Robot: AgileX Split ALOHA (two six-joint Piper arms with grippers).
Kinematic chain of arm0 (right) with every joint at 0, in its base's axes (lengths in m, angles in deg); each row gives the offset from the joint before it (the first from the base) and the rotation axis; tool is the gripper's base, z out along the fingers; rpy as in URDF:
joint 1: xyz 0 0 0.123 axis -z
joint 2: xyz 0 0 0 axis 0.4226 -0.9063 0
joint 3: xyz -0.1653 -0.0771 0.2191 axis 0.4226 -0.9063 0
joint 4: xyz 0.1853 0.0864 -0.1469 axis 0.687 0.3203 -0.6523
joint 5: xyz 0 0 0 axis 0.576 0.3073 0.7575
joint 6: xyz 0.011 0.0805 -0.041 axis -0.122 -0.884 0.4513
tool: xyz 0 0 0 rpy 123.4 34.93 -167.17
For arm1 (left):
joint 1: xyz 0 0 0.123 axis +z
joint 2: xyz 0 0 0 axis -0.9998 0.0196 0
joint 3: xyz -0.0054 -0.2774 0.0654 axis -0.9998 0.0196 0
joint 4: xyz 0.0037 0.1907 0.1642 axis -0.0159 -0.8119 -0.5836
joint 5: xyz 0 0 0 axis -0.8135 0.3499 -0.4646
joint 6: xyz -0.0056 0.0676 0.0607 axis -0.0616 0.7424 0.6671
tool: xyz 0 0 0 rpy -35.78 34.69 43.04
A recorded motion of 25 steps. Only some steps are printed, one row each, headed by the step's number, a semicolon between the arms.
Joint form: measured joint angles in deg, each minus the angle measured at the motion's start. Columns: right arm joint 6, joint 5, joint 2, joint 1, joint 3, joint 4; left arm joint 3, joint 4, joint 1, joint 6, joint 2, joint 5.
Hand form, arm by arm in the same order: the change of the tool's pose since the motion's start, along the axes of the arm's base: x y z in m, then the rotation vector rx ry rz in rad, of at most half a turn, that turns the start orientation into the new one. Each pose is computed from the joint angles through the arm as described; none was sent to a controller.
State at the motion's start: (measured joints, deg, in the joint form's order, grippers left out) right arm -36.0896 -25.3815 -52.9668 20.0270 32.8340 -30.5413; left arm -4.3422 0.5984 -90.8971 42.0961 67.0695 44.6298
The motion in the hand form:
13: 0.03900 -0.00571 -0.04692 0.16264 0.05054 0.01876; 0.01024 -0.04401 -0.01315 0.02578 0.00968 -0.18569
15: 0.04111 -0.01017 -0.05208 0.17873 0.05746 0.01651; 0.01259 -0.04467 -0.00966 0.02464 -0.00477 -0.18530
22: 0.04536 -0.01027 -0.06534 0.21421 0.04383 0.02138; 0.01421 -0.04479 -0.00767 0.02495 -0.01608 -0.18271
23: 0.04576 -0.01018 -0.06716 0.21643 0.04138 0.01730; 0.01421 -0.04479 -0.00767 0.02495 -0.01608 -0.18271
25: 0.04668 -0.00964 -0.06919 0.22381 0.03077 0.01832; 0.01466 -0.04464 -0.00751 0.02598 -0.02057 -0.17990
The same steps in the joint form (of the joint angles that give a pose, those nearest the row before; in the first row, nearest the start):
13: 23.81 7.77 -17.26 5.24 7.72 19.45; -2.12 0.60 -10.49 2.32 5.93 -2.81
15: 25.37 8.85 -18.81 6.53 8.29 19.98; -2.85 0.60 -10.55 2.32 5.93 -2.94
22: 32.70 10.42 -22.54 7.14 9.07 26.01; -3.23 0.60 -10.55 2.34 5.93 -3.24
23: 33.67 10.42 -22.99 7.14 9.09 27.10; -3.23 0.60 -10.55 2.34 5.93 -3.24
25: 35.77 10.76 -23.58 7.14 9.14 28.97; -3.23 0.60 -10.55 2.34 5.93 -3.55

